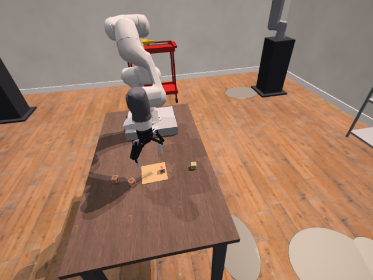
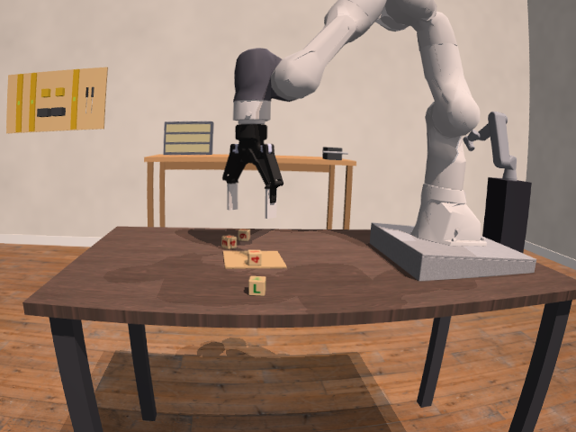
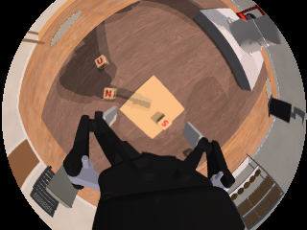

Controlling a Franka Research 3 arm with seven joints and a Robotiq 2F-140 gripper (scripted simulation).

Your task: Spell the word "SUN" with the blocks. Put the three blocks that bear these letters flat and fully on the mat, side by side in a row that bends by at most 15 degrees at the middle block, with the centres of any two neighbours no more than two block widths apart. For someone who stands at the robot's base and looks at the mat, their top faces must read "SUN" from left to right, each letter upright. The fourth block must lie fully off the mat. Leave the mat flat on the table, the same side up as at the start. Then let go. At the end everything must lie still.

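Right now the U block is 210 mm to the right of my hand, 110 mm below it and 10 mm ahead of it. The rest, counted from my hand: mat: 120 mm below, 10 mm to the left, 10 mm behind; S block: 100 mm below, 50 mm to the left, 10 mm behind; N block: 110 mm to the right, 110 mm below, 50 mm ahead.
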